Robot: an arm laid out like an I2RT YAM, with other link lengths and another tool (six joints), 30 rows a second.
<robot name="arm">
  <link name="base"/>
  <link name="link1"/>
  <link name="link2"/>
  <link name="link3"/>
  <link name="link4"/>
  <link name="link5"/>
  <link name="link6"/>
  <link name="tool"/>
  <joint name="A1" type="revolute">
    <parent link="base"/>
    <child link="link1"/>
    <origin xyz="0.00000 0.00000 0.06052"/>
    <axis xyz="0 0 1"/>
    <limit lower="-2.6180" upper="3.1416"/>
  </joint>
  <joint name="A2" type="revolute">
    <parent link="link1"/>
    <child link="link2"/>
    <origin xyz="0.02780 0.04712 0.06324"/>
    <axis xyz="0 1 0"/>
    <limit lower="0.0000" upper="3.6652"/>
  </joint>
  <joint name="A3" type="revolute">
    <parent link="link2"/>
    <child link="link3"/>
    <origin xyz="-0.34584 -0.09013 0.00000"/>
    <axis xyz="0 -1 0"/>
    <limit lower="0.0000" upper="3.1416"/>
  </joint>
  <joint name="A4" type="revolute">
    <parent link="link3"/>
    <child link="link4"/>
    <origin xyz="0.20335 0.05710 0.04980"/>
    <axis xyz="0 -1 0"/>
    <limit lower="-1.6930" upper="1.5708"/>
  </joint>
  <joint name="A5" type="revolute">
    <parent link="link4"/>
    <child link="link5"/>
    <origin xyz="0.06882 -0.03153 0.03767"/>
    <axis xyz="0 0 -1"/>
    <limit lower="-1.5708" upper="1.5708"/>
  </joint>
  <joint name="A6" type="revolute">
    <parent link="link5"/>
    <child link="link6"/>
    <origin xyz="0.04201 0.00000 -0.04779"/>
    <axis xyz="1 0 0"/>
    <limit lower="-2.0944" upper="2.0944"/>
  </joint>
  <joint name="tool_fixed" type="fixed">
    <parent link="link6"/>
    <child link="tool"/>
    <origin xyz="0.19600 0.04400 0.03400" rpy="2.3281 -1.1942 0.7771"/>
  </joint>
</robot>
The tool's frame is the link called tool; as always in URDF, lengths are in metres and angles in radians.
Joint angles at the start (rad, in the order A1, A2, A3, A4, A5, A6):
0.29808 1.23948 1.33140 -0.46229 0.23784 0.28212
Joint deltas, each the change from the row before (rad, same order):
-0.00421 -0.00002 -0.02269 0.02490 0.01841 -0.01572
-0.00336 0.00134 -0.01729 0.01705 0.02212 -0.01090
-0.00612 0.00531 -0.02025 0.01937 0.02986 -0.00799
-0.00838 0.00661 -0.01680 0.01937 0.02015 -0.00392
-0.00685 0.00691 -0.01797 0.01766 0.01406 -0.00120
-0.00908 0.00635 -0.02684 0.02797 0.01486 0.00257
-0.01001 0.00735 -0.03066 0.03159 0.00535 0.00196
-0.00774 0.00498 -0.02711 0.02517 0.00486 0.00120
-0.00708 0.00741 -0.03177 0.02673 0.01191 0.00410
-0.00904 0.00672 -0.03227 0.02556 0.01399 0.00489
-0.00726 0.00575 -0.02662 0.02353 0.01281 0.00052
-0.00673 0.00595 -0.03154 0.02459 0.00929 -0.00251
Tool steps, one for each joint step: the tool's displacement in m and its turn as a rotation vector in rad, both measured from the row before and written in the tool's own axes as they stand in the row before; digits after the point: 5 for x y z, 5 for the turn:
-0.00243 0.00477 0.00446 -0.02514 0.00188 -0.00737
-0.00262 0.00545 0.00447 -0.02701 -0.00209 -0.00318
-0.00375 0.00790 0.00719 -0.03619 -0.00725 0.00191
-0.00254 0.00658 0.00669 -0.02743 -0.00550 0.00512
-0.00357 0.00439 0.00695 -0.01979 -0.00822 0.00418
-0.00432 0.00538 0.00801 -0.02123 -0.00671 0.00993
-0.00527 0.00317 0.00871 -0.01303 -0.00772 0.00697
-0.00536 0.00257 0.00712 -0.01098 -0.00782 0.00460
-0.00734 0.00355 0.00914 -0.01693 -0.01300 0.00687
-0.00791 0.00502 0.00918 -0.02037 -0.01420 0.00893
-0.00604 0.00424 0.00735 -0.01862 -0.00959 0.00496
-0.00819 0.00278 0.00820 -0.01595 -0.01320 -0.00084

